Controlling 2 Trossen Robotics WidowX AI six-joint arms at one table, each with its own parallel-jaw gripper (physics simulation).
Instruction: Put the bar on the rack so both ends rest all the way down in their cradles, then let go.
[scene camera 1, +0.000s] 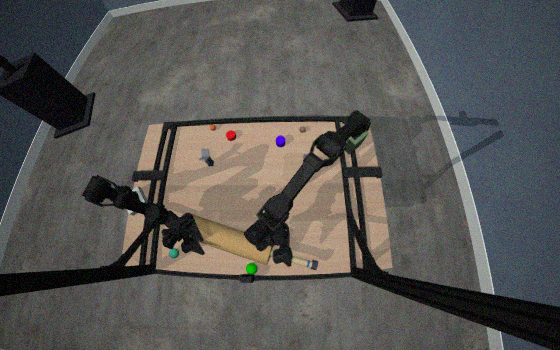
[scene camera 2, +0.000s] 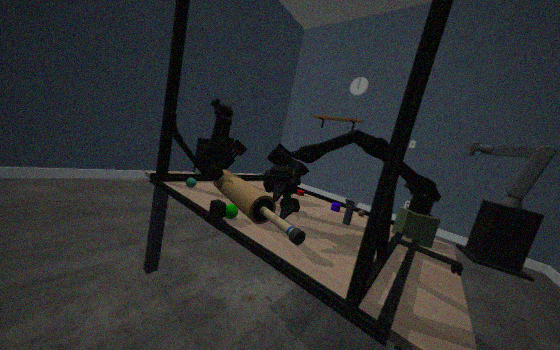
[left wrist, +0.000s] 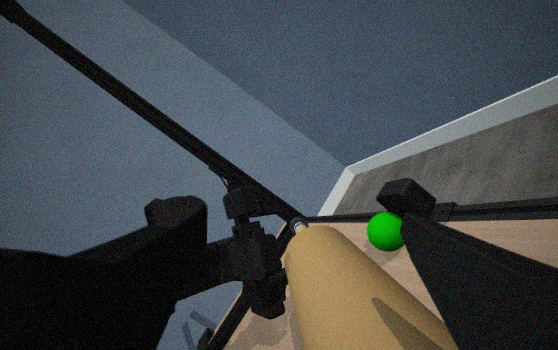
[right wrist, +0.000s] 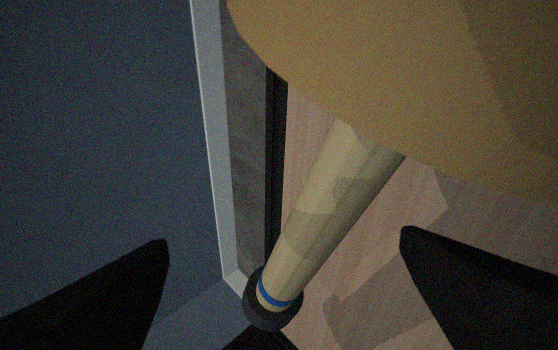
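Seen in the pictures: left gripper, fingertip midpoint: (scene camera 1: 203, 247) (scene camera 2: 228, 160) (left wrist: 305, 219); right gripper, fingertip midpoint: (scene camera 2: 277, 211) (right wrist: 286, 244); left arm's base, origin of the base link: (scene camera 2: 207, 168); right arm's base, origin of the base link: (scene camera 1: 354, 131) (scene camera 2: 418, 212).
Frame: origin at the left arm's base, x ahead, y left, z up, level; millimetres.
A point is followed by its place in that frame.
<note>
The bar (scene camera 1: 227, 237) {x 297, y -432, z 62 mm} (scene camera 2: 242, 194) {x 308, y -534, z 39 mm} (left wrist: 347, 294) {x 270, y -447, z 57 mm} (right wrist: 384, 75) is a thick tan roller with a thin handle (scene camera 1: 301, 260) {x 462, y -673, z 25 mm} (scene camera 2: 276, 220) {x 433, y -658, z 20 mm} (right wrist: 309, 210) {x 424, y -629, z 27 mm} that ends in a blue band and a dark cap. It lies on the wooden table (scene camera 1: 227, 176) {x 437, y -186, z -35 mm} near the front edge. My left gripper (scene camera 1: 187, 235) (scene camera 2: 216, 169) (left wrist: 305, 219) {x 217, y -422, z 128 mm} is open and straddles the bar's left end. My right gripper (scene camera 1: 274, 252) (scene camera 2: 282, 203) {x 432, y -634, z 39 mm} (right wrist: 286, 244) {x 432, y -634, z 39 mm} is open, its fingers on either side of the handle just past the thick body. A small grey rack post (scene camera 1: 206, 155) (scene camera 2: 349, 210) {x 729, y -398, z 27 mm} stands far back on the table; a second post is hidden.
A green ball (scene camera 1: 251, 268) {x 292, y -577, z 11 mm} (scene camera 2: 231, 210) {x 293, y -598, z 0 mm} (left wrist: 384, 230) {x 280, y -562, z 3 mm} and a teal ball (scene camera 1: 173, 253) {x 57, y -336, z 6 mm} (scene camera 2: 190, 182) {x 56, y -350, z -7 mm} lie beside the bar. A red cylinder (scene camera 1: 230, 135) {x 566, y -28, z -10 mm} and a purple one (scene camera 1: 280, 140) {x 732, y -211, z -1 mm} (scene camera 2: 335, 206) {x 725, y -228, z -10 mm} stand at the back. A black frame (scene camera 1: 257, 119) {x 724, y -35, z -15 mm} rings the table.
</note>
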